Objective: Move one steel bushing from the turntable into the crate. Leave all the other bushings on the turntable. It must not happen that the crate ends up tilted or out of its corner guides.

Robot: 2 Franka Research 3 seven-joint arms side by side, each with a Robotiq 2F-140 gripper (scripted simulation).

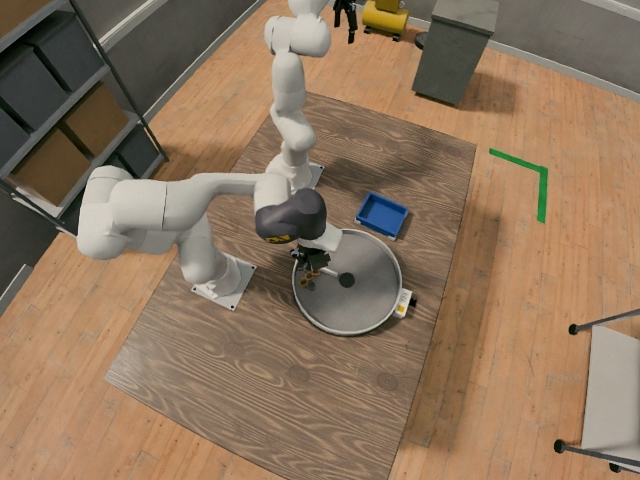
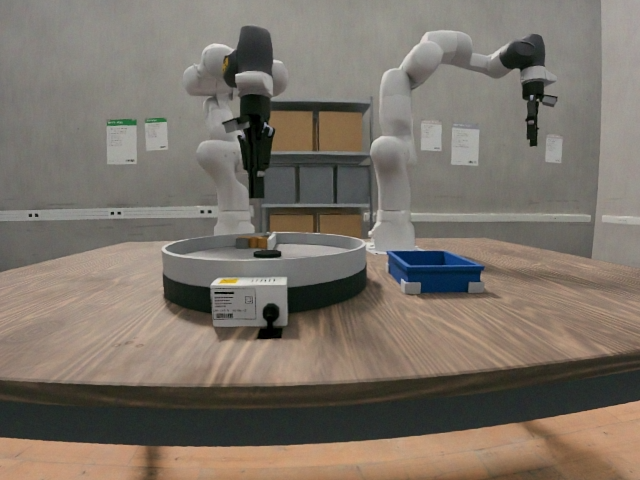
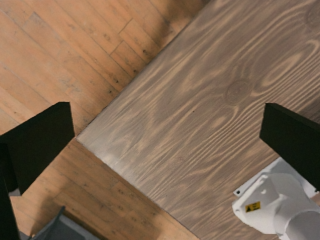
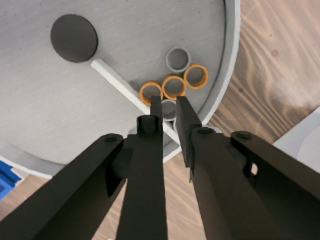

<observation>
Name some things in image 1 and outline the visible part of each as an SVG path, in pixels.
A blue crate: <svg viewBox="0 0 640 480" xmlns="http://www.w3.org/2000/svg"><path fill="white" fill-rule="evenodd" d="M369 191L356 215L356 220L365 227L387 237L391 236L394 238L409 208Z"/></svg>
</observation>
